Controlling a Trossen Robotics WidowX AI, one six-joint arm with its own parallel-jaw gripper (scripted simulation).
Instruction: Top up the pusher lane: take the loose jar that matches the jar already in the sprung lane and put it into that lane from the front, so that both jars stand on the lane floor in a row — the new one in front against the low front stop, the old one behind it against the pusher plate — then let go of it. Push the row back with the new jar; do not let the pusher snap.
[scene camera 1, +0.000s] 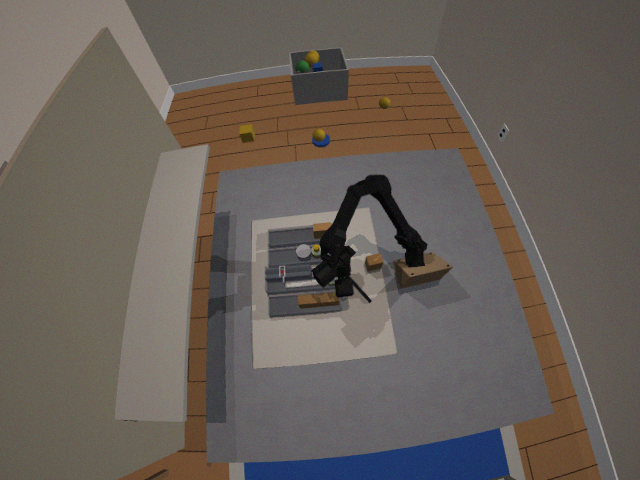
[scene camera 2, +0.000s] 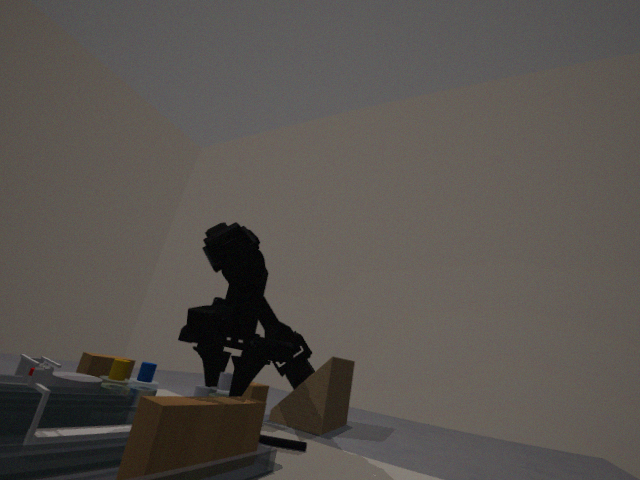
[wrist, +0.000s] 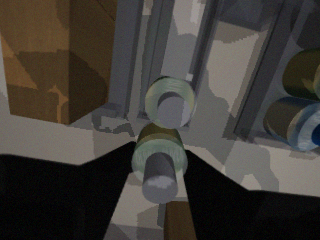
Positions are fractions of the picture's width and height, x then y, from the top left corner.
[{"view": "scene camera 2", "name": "my gripper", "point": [0.34, 0.84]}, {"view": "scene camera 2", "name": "tan block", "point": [0.38, 0.89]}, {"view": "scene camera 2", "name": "tan block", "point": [0.15, 0.76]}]
